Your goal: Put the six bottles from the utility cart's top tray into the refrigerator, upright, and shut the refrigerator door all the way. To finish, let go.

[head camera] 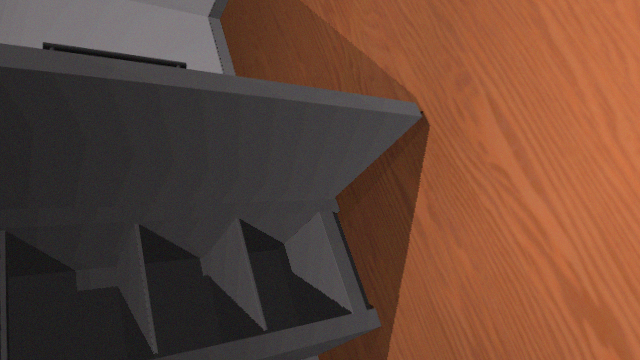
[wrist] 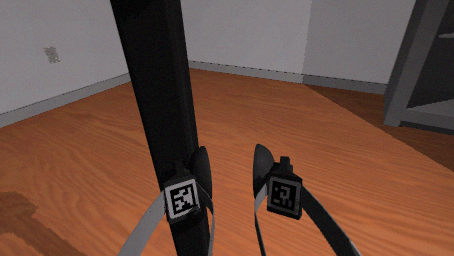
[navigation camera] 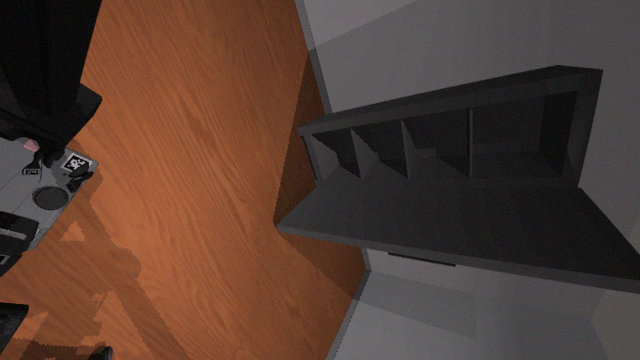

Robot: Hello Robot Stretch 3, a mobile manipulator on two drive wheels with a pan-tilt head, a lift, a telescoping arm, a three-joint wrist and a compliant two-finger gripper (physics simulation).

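Frame: origin at the robot's base, x ahead, y left, z up, level; metres.
Seen in the pictures: gripper, fingertip midpoint: (wrist: 231, 163) (navigation camera: 72, 156); robot's base, origin of the base link: (navigation camera: 51, 196).
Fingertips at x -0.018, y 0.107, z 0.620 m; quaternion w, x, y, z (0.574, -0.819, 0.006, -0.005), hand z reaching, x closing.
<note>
Pixels of each thing's top centre, then the offset from my fingertips to it. "*": a spot on its surface instead. Level surfaces: height alone.
- dark bar handle, surface spot: (head camera: 115, 56) (navigation camera: 421, 259) * 0.459 m up, 1.250 m ahead, 0.148 m left
- wooden floor, its level: 0.620 m down
- small dark rounded thing, surface spot: (navigation camera: 104, 354) * 0.561 m down, 0.451 m ahead, 0.633 m right
The dark grey refrigerator (head camera: 325, 328) (navigation camera: 584, 125) shows its shelf compartments, with no bottles visible in the parts in view. In the head and navigation views, it appears turned sideways. Its door (head camera: 200, 135) (navigation camera: 450, 220) stands wide open, with a dark bar handle (head camera: 115, 56) (navigation camera: 422, 259) showing past the door's edge. Part of the refrigerator (wrist: 412, 65) also shows at the right edge of the wrist view. My gripper (wrist: 231, 163) is open and empty above the floor, apart from the refrigerator. The bottles and the cart's top tray do not show in these views.
My grey base (navigation camera: 50, 175) is at the left of the navigation view, beside a black part of my body (navigation camera: 45, 50). The wooden floor (head camera: 500, 175) (navigation camera: 200, 200) (wrist: 325, 140) lies between base and refrigerator. A small dark rounded thing (navigation camera: 104, 354) shows at the bottom edge.
</note>
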